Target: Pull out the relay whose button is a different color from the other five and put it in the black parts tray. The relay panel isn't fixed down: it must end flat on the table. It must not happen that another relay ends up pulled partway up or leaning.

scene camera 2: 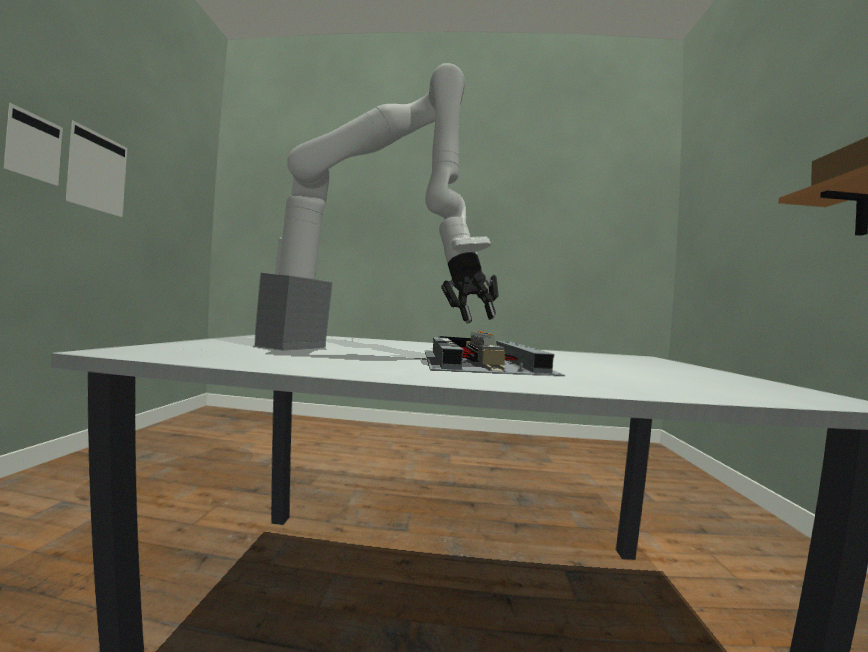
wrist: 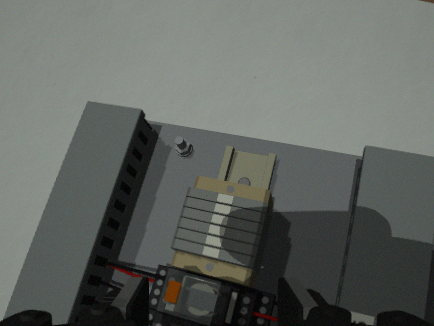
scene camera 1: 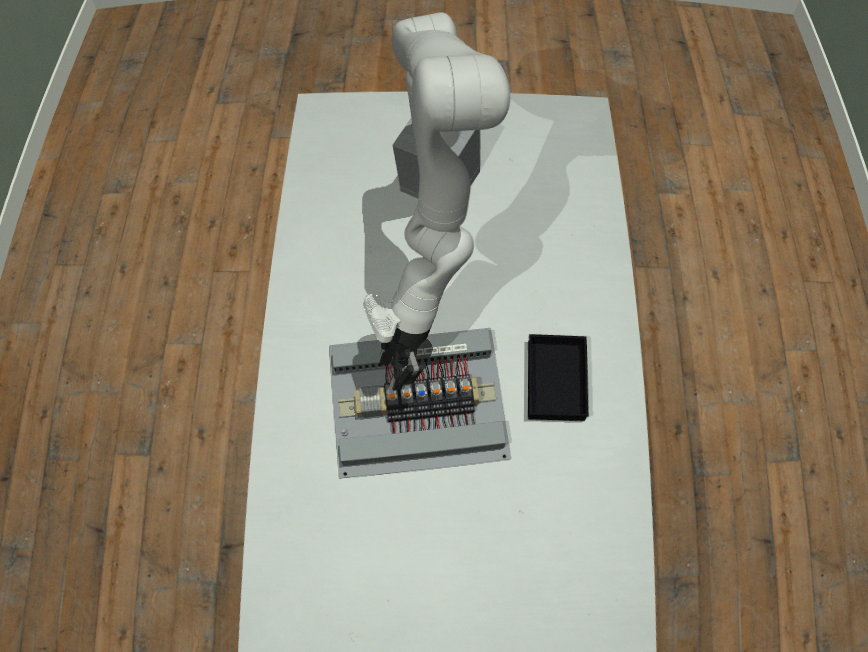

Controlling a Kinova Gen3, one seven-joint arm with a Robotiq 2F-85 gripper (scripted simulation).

Labels:
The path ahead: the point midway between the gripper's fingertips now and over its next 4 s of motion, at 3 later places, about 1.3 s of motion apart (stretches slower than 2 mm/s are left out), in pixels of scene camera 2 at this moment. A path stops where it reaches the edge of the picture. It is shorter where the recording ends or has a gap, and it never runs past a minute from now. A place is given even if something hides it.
The gripper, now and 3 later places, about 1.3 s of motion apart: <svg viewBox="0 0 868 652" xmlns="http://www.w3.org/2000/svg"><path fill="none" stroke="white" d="M480 320L476 322L475 316L474 311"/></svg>

